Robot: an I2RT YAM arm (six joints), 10 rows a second.
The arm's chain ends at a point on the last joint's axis. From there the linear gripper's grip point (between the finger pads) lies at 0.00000 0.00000 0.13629 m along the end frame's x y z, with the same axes.
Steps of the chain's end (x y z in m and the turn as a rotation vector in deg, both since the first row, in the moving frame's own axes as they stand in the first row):
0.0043, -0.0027, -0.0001, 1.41, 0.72, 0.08
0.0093, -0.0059, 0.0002, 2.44, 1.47, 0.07
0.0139, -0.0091, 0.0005, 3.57, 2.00, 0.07
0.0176, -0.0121, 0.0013, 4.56, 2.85, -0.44
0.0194, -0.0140, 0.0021, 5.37, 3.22, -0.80
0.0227, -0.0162, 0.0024, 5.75, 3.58, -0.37
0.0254, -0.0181, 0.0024, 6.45, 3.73, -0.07
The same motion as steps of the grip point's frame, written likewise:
0.0060, -0.0061, -0.0002, 1.41, 0.72, 0.08
0.0128, -0.0117, 0.0000, 2.44, 1.47, 0.07
0.0187, -0.0176, 0.0002, 3.57, 2.00, 0.07
0.0243, -0.0230, 0.0007, 4.56, 2.85, -0.44
0.0270, -0.0268, 0.0013, 5.37, 3.22, -0.80
0.0312, -0.0299, 0.0014, 5.75, 3.58, -0.37
0.0342, -0.0334, 0.0012, 6.45, 3.73, -0.07

